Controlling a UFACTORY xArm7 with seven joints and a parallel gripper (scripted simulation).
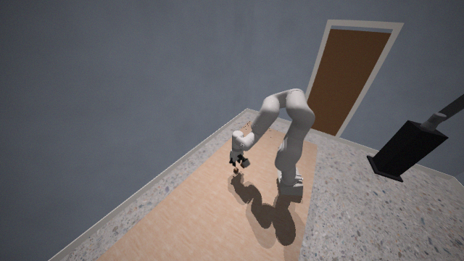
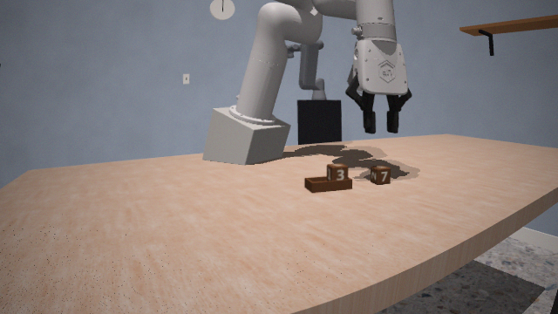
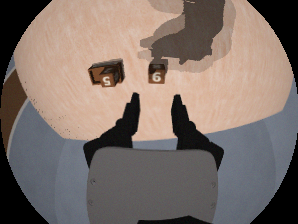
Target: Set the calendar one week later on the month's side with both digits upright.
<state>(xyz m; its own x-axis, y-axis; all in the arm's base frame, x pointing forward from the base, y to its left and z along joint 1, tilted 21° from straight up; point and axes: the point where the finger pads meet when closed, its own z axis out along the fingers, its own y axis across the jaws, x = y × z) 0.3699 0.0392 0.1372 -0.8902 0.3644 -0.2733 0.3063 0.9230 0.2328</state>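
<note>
My hand is 100 mm above the cube. From my hand the other things lie so: brown wooden tray (100 mm to the right, 100 mm below, 40 mm behind).
</note>
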